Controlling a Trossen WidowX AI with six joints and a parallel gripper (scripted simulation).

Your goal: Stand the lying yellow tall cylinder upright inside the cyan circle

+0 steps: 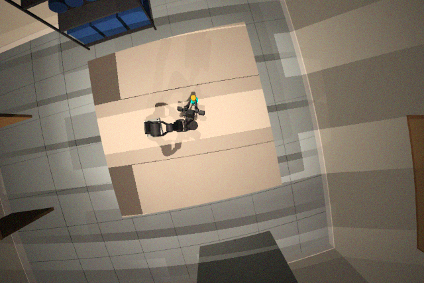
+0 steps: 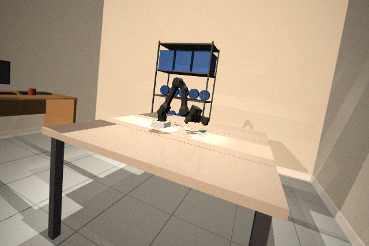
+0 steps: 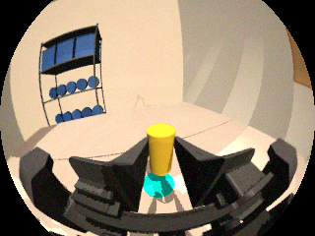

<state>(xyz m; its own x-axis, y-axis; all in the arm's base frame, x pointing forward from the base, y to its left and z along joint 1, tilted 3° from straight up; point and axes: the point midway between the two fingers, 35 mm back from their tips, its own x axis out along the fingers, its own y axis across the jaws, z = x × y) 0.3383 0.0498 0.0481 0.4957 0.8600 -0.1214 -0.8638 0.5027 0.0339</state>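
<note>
Now: gripper tip 10 cm above the cyan circle. Also, from my gripper tip: yellow tall cylinder: 2 cm below.
</note>
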